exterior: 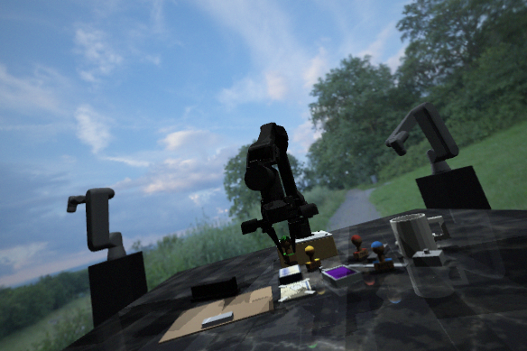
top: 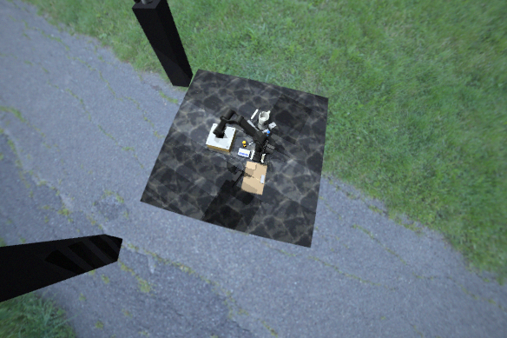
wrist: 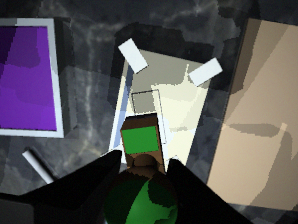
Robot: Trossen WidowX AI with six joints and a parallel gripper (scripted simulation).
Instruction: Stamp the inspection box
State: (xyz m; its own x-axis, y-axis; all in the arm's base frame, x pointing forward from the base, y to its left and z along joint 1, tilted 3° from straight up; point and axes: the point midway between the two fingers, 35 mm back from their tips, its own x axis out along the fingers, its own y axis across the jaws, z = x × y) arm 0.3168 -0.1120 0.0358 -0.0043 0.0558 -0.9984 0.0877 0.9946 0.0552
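Now: gripper tip 80 mm above the pale card and 10 mm to the left of it. Also, from my gripper tip: purple ink pad: 100 mm to the left, 70 mm below, 20 mm ahead; then yellow-knobbed stamp: 120 mm behind, 80 mm to the left, 60 mm below; then green-knobbed stamp: right at my gripper tip.
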